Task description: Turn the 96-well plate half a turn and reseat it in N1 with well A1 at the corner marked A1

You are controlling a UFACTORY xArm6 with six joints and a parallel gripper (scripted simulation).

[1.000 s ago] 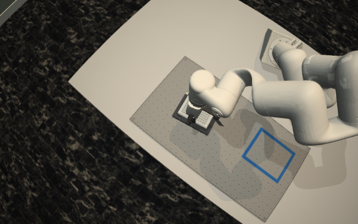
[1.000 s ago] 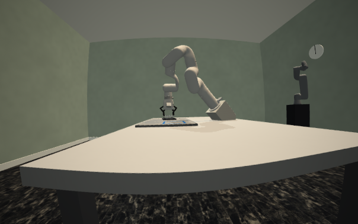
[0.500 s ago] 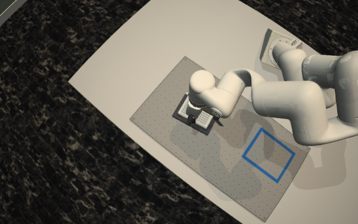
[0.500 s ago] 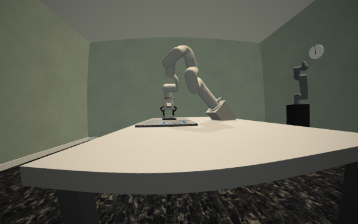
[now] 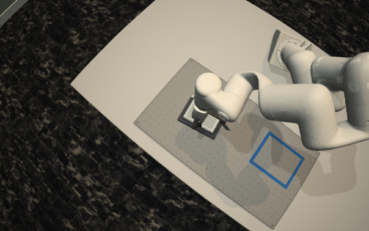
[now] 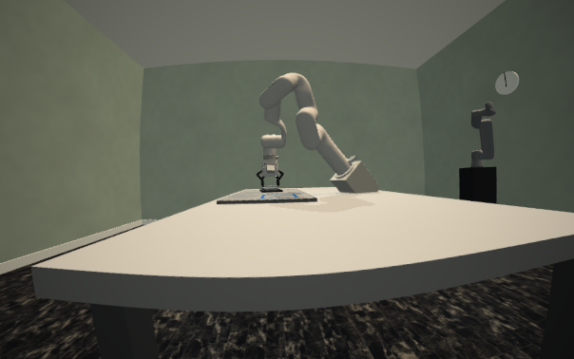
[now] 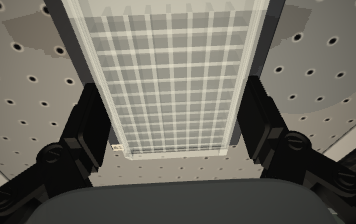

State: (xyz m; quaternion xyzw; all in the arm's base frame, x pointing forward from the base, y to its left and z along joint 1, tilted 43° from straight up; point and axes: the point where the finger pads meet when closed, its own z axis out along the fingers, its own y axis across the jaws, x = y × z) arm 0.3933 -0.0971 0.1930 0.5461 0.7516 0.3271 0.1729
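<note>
The 96-well plate lies 10 mm below my hand. From my hand the other things lie so: small A1 mark: 20 mm behind, 90 mm to the right, 30 mm below; dark plate nest N1: 30 mm below.
</note>
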